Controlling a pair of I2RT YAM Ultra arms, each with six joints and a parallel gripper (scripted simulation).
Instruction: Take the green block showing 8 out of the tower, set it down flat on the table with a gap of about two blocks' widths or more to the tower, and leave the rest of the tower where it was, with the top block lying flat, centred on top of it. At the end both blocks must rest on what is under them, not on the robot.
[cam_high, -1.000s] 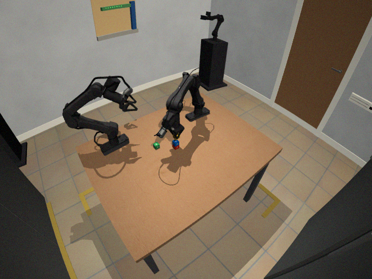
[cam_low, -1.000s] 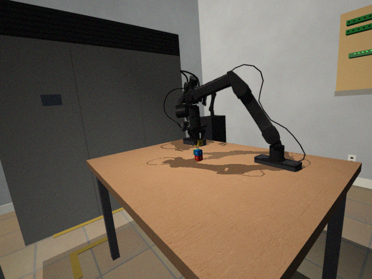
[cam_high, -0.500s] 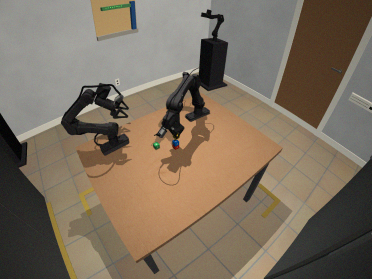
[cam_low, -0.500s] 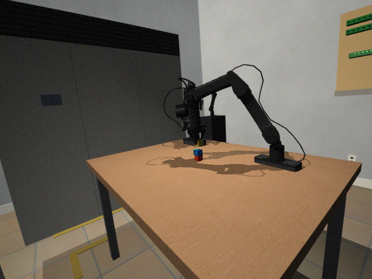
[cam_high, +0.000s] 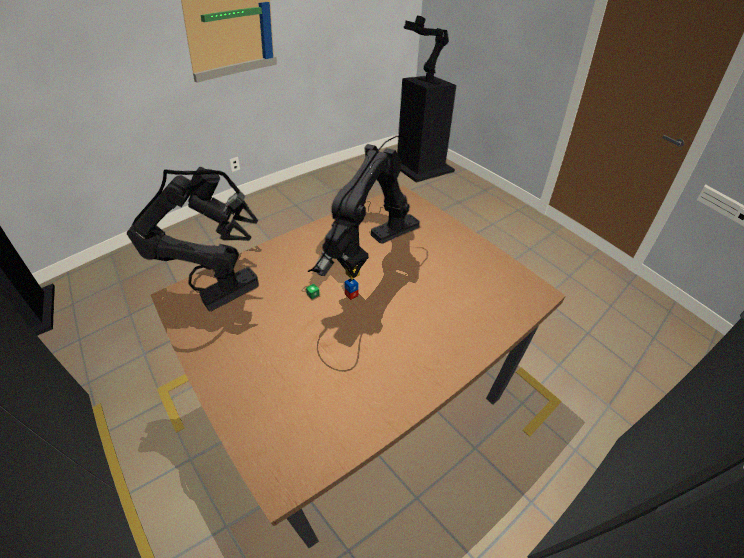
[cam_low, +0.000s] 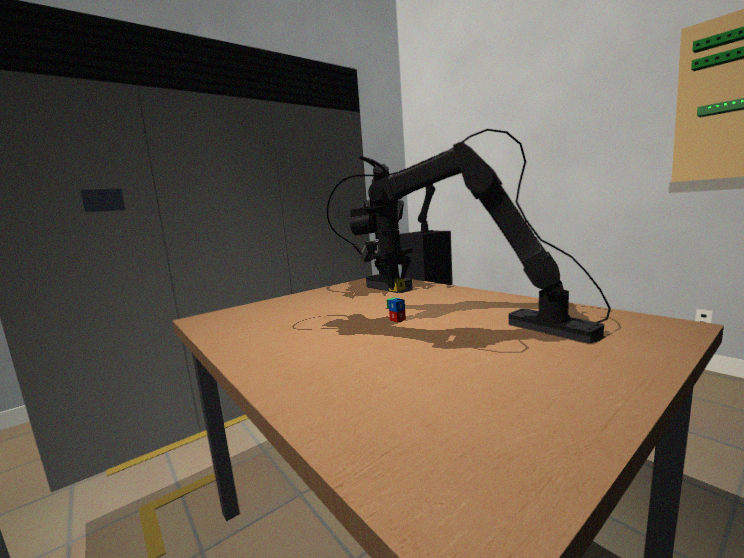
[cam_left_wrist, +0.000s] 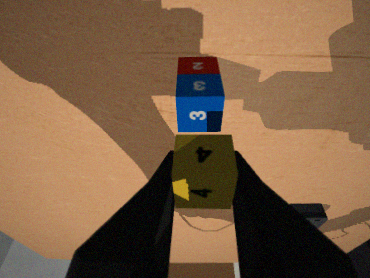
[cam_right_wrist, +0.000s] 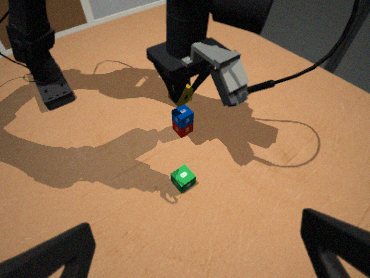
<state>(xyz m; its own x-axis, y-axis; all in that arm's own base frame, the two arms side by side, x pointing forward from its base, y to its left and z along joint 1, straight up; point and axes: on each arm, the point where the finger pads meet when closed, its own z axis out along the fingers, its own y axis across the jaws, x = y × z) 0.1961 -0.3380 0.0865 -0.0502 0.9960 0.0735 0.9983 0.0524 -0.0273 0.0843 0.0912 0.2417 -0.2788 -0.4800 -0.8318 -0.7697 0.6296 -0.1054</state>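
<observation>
My left hand is 11 cm to the left of the green block showing 8, 9 cm above it and 7 cm past it. From my left hand the other things lie so: yellow block showing 4 (right at my left hand).
</observation>
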